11 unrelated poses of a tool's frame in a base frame.
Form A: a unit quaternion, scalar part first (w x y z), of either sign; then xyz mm.
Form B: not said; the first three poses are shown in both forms.
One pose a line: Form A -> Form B
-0.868 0.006 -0.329 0.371 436 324 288 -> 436 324 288 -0.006 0.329 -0.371 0.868
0.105 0.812 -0.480 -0.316 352 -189 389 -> 352 -189 389 0.812 -0.480 -0.316 0.105
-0.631 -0.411 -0.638 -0.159 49 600 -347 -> 49 600 -347 0.411 0.638 0.159 0.631
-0.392 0.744 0.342 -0.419 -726 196 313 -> -726 196 313 -0.744 -0.342 0.419 0.392
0.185 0.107 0.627 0.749 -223 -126 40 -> -223 -126 40 0.107 0.627 0.749 0.185
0.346 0.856 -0.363 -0.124 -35 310 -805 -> -35 310 -805 0.856 -0.363 -0.124 0.346
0.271 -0.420 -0.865 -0.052 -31 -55 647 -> -31 -55 647 -0.420 -0.865 -0.052 0.271
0.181 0.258 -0.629 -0.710 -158 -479 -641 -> -158 -479 -641 0.258 -0.629 -0.710 0.181
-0.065 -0.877 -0.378 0.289 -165 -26 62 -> -165 -26 62 0.877 0.378 -0.289 0.065
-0.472 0.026 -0.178 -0.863 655 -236 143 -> 655 -236 143 -0.026 0.178 0.863 0.472
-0.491 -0.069 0.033 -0.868 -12 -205 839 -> -12 -205 839 0.069 -0.033 0.868 0.491
